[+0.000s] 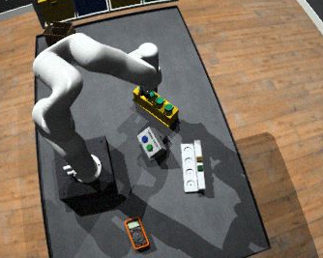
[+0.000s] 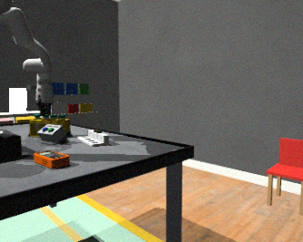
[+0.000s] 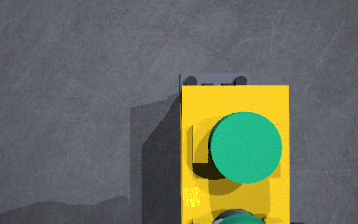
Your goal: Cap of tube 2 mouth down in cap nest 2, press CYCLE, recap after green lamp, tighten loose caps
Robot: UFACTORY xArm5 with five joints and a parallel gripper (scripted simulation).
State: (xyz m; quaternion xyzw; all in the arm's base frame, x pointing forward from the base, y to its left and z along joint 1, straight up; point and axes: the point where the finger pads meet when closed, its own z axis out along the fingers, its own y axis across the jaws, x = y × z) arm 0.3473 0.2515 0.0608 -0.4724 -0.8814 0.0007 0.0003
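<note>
Now: hand 18 cm to the left of the blue key, 8 cm past it and 7 cm above it. Round my hand: green key 22 cm to the right, 7 cm below, 7 cm behind; then key housing 20 cm to the right, 8 cm below, 6 cm behind.
</note>
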